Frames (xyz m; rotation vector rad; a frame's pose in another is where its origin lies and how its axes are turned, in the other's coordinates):
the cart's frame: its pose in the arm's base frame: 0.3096 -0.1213 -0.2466 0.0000 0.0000 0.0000
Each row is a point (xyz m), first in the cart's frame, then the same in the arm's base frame.
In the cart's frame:
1: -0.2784 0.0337 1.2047
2: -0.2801 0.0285 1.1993
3: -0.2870 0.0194 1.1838
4: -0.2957 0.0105 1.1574
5: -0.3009 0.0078 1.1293
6: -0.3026 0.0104 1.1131
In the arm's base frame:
1: 0.0312 -0.0876 0.9581
2: 0.0295 -0.0928 0.9527
3: 0.0226 -0.1019 0.9372
4: 0.0139 -0.1108 0.9108
5: 0.0087 -0.1135 0.8827
6: 0.0070 -0.1109 0.8665

